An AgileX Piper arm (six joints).
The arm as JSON. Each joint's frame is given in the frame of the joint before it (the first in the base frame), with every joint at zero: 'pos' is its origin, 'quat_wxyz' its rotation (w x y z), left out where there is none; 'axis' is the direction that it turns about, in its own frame. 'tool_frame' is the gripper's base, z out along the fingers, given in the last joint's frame.
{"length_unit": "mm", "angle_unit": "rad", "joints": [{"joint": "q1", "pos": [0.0, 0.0, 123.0], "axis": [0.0, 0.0, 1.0]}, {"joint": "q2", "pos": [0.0, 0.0, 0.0], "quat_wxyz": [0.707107, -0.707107, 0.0, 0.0], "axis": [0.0, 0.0, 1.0]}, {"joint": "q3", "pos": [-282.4, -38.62, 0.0], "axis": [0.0, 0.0, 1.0]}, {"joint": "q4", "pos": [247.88, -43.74, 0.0], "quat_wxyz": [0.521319, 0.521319, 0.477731, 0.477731], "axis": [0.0, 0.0, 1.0]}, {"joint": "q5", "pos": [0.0, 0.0, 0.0], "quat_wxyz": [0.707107, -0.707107, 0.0, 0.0], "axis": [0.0, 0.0, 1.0]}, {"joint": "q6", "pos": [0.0, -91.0, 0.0], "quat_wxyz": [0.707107, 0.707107, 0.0, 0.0], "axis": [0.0, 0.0, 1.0]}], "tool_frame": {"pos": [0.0, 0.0, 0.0]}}
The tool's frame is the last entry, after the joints.
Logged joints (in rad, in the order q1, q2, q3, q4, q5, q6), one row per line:
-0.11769, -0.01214, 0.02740, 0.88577, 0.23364, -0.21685
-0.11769, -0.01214, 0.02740, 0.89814, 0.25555, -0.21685
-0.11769, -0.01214, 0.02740, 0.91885, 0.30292, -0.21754
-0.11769, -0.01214, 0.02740, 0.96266, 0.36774, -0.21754
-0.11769, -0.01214, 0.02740, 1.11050, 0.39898, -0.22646
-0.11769, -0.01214, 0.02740, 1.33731, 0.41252, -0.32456
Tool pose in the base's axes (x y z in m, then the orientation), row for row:
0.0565, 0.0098, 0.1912, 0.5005, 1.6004, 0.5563
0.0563, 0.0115, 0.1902, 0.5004, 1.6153, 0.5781
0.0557, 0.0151, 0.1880, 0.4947, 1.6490, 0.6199
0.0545, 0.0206, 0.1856, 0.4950, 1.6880, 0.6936
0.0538, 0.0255, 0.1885, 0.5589, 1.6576, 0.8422
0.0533, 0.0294, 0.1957, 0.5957, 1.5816, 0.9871
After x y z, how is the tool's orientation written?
As a rotation vector, in radians.
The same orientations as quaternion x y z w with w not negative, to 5 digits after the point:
0.21895, 0.70012, 0.24336, 0.63456
0.21821, 0.70438, 0.25209, 0.62664
0.21426, 0.71419, 0.26848, 0.60987
0.21224, 0.72376, 0.29740, 0.58538
0.23758, 0.70463, 0.35801, 0.56469
0.25253, 0.67049, 0.41846, 0.55818

